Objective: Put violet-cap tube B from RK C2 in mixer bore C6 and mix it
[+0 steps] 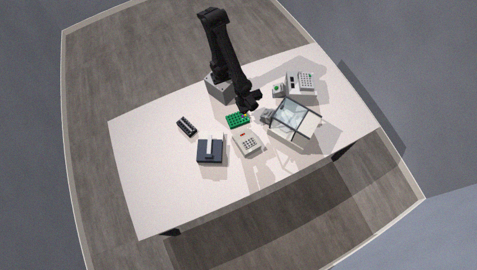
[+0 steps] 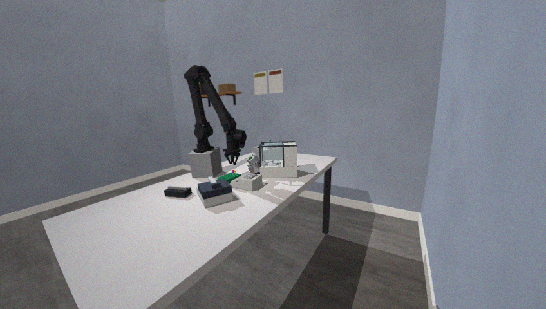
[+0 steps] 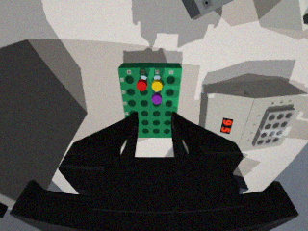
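The violet-capped tube B is 8 cm below my hand and 1 cm to the right of it. The rest, counted from my hand: green tube rack RK (9 cm below, 3 cm to the right, 1 cm behind); then red-capped tube (8 cm below, 2 cm behind, 1 cm to the left); then yellow-capped tube (8 cm below, 1 cm to the left).
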